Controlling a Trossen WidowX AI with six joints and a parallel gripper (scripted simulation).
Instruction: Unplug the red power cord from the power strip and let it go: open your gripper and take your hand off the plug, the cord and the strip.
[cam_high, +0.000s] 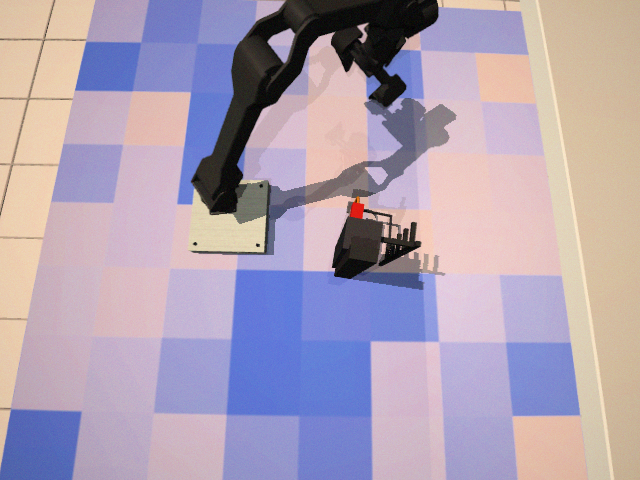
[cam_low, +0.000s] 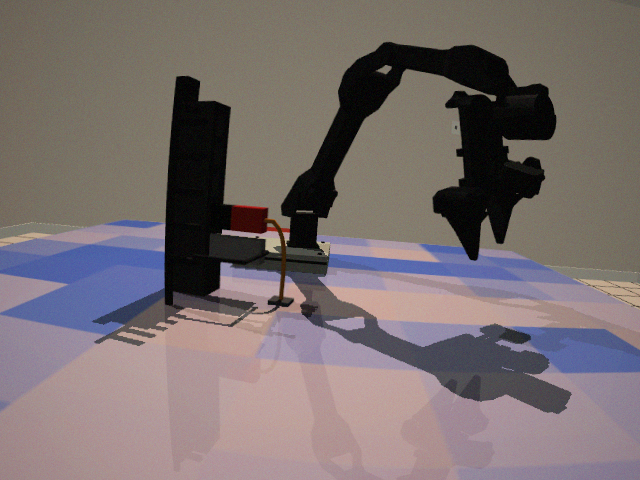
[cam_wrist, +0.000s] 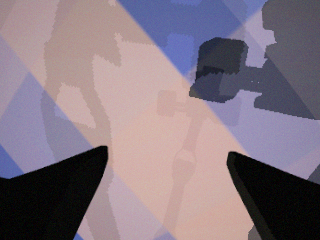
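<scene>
Right now the red plug is 70 mm behind my gripper tip, 350 mm to the right of it and 20 mm above it.
</scene>
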